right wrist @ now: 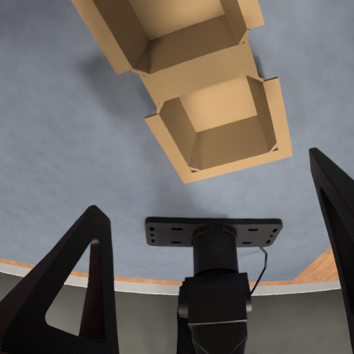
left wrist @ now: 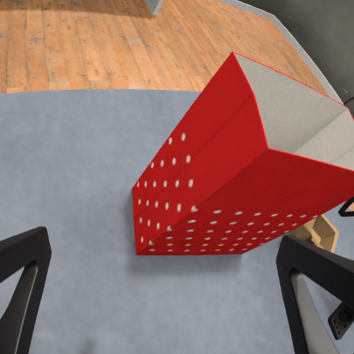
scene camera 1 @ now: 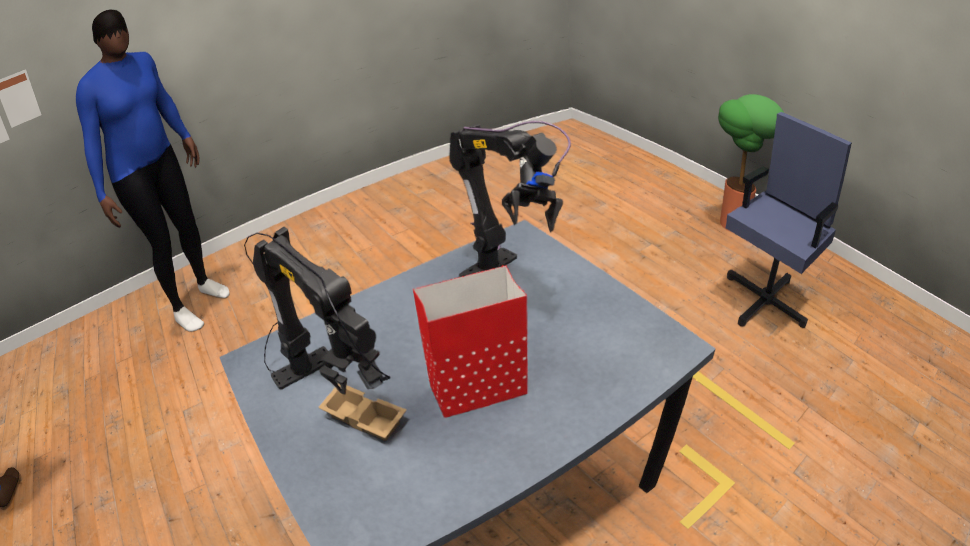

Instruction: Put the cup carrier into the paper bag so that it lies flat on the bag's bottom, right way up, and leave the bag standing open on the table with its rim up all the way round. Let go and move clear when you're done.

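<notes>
The tan two-compartment cup carrier (scene camera 1: 363, 411) (left wrist: 327, 234) (right wrist: 202, 75) lies on the table with its hollows facing up. The red paper bag (scene camera 1: 475, 359) (left wrist: 215, 185) with white dots stands upright and open, its rim up, to the right of the carrier in the scene view; its inner bottom is hidden. My right gripper (scene camera 1: 361, 385) (right wrist: 197, 188) is open and empty, low over the carrier's back edge, with the carrier below and between its spread fingers. My left gripper (scene camera 1: 532, 225) (left wrist: 164, 247) is open and empty, high behind the bag, to its right in the scene view.
The blue-grey table (scene camera 1: 610, 352) (left wrist: 65, 150) (right wrist: 45, 165) bears both arm bases at its back edge. The right arm's base plate (right wrist: 170, 232) (scene camera 1: 288, 377) is close behind the carrier. A person (scene camera 1: 128, 115) stands behind the table; an office chair (scene camera 1: 807, 169) stands far right.
</notes>
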